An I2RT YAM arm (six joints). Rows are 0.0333 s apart.
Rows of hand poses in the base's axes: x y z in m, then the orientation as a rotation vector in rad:
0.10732 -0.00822 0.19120 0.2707 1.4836 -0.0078
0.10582 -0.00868 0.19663 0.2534 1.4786 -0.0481
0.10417 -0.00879 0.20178 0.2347 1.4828 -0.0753
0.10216 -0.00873 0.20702 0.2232 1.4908 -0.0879
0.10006 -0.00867 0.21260 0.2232 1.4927 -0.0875
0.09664 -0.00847 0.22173 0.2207 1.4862 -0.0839
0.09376 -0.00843 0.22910 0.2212 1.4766 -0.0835
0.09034 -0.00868 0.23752 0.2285 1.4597 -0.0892
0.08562 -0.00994 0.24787 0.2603 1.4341 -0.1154
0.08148 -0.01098 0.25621 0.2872 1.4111 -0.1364
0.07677 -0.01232 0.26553 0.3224 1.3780 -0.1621
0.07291 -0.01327 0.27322 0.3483 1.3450 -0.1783
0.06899 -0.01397 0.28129 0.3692 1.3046 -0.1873
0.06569 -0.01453 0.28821 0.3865 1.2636 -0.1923
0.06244 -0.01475 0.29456 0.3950 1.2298 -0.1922
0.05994 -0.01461 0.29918 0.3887 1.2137 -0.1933
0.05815 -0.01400 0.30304 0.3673 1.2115 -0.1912
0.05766 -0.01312 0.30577 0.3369 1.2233 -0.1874
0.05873 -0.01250 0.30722 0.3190 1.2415 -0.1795
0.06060 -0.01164 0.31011 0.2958 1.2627 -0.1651
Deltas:
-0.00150 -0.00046 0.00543 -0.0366 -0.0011 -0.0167
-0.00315 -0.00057 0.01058 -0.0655 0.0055 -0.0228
-0.00516 -0.00051 0.01582 -0.0803 0.0145 -0.0232
-0.00726 -0.00045 0.02140 -0.0799 0.0163 -0.0227
-0.01068 -0.00025 0.03053 -0.0799 0.0093 -0.0195
-0.01356 -0.00021 0.03790 -0.0800 -0.0002 -0.0206
-0.01698 -0.00046 0.04632 -0.0798 -0.0159 -0.0308
-0.02170 -0.00172 0.05667 -0.0761 -0.0360 -0.0707
-0.02584 -0.00276 0.06501 -0.0722 -0.0542 -0.1041
-0.03055 -0.00410 0.07433 -0.0662 -0.0807 -0.1471
-0.03441 -0.00505 0.08202 -0.0605 -0.1089 -0.1783
-0.03833 -0.00575 0.09009 -0.0542 -0.1456 -0.2028
-0.04163 -0.00631 0.09701 -0.0479 -0.1836 -0.2226
-0.04488 -0.00653 0.10336 -0.0439 -0.2161 -0.2326
-0.04738 -0.00639 0.10798 -0.0499 -0.2323 -0.2317
-0.04917 -0.00578 0.11184 -0.0637 -0.2366 -0.2172
-0.04966 -0.00490 0.11457 -0.0819 -0.2281 -0.1940
-0.04859 -0.00428 0.11602 -0.0883 -0.2127 -0.1749
-0.04672 -0.00342 0.11891 -0.0941 -0.1957 -0.1477

